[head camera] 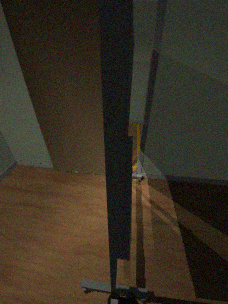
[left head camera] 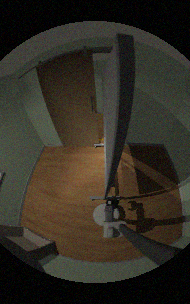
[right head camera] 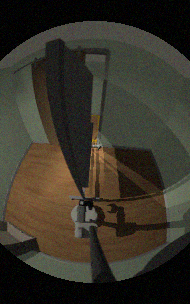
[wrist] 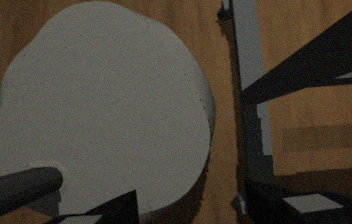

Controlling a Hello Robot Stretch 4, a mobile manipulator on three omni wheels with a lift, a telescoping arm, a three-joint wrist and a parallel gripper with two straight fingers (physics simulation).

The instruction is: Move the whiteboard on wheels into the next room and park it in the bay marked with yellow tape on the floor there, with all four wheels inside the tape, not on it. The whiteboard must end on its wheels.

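Where they show: gripper, fingertip midpoint: [wrist: 191, 201]; robot's base, link origin: [wrist: 125, 119].
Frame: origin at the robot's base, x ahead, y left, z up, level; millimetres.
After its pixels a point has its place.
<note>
The whiteboard [head camera: 117, 125] @[y 11, x 274, z 1443 mm] [left head camera: 119, 95] @[y 29, x 275, z 1489 mm] [right head camera: 67, 110] @[y 5, x 333, z 1435 mm] stands upright, seen nearly edge-on, ahead of me. Its near foot [head camera: 97, 286] @[y 141, x 296, z 73 mm] [wrist: 249, 55] @[y 104, x 300, z 73 mm] lies across the front of my base, castors on the floor. Its far foot [head camera: 139, 176] @[y -241, x 1538, z 68 mm] [left head camera: 99, 145] @[y 96, x 1548, z 64 mm] is near the doorway. Yellow tape [head camera: 138, 140] [left head camera: 103, 140] [right head camera: 94, 142] shows on the floor beyond, mostly hidden. My gripper [head camera: 125, 299] [left head camera: 112, 201] @[y -87, x 161, z 370 mm] [right head camera: 87, 203] @[y -87, x 161, z 370 mm] [wrist: 191, 201] @[y -87, x 161, z 370 mm] is open, with nothing seen between the fingers; its right finger overlaps the near foot in the wrist view, and contact cannot be told.
A brown door panel [head camera: 65, 100] @[y 698, x 1604, z 1109 mm] [left head camera: 67, 95] @[y 612, x 1601, z 1306 mm] stands left behind the board. The doorway's right post [head camera: 150, 95] @[y -234, x 1616, z 1185 mm] [right head camera: 104, 90] @[y -242, x 1616, z 1362 mm] is beside the far foot, with wall to its right. A box-like piece of furniture [left head camera: 37, 242] @[y 1251, x -920, z 73 mm] [right head camera: 22, 238] @[y 1176, x -885, z 74 mm] stands at the lower left. My round base [wrist: 100, 100] @[y 24, x 20, z 187 mm] is below the gripper.
</note>
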